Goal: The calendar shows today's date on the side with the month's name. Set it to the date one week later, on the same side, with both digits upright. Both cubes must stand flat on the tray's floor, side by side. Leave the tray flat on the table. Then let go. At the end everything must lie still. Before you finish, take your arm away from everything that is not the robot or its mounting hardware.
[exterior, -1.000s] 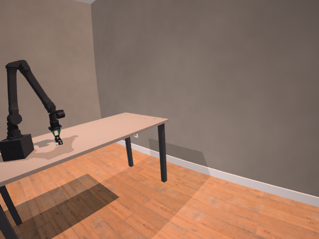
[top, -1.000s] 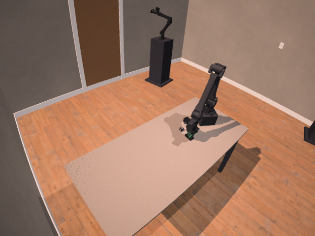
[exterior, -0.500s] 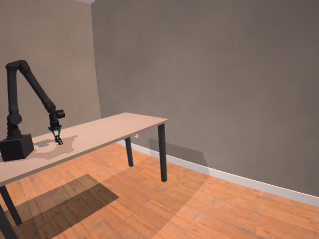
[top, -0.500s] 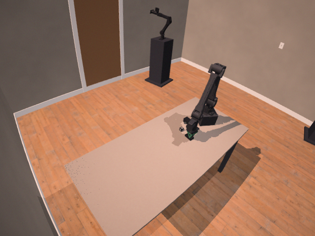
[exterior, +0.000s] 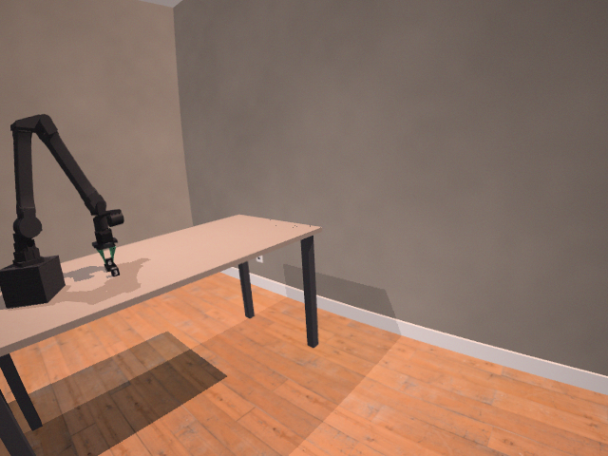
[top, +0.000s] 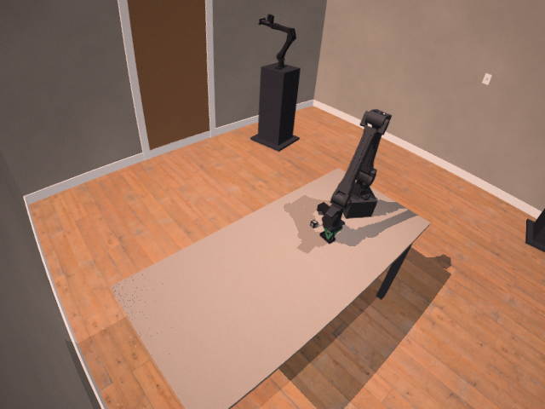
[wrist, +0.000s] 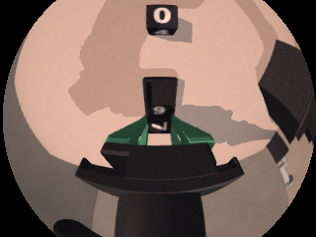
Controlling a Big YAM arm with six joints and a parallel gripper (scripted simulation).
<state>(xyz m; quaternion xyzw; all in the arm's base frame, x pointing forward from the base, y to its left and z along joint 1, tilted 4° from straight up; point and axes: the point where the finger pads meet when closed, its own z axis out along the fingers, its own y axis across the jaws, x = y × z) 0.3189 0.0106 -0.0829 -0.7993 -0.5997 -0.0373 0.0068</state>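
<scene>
My gripper is now 10 mm past the dark calendar tray, 20 mm to the left of it and 20 mm above it.
</scene>
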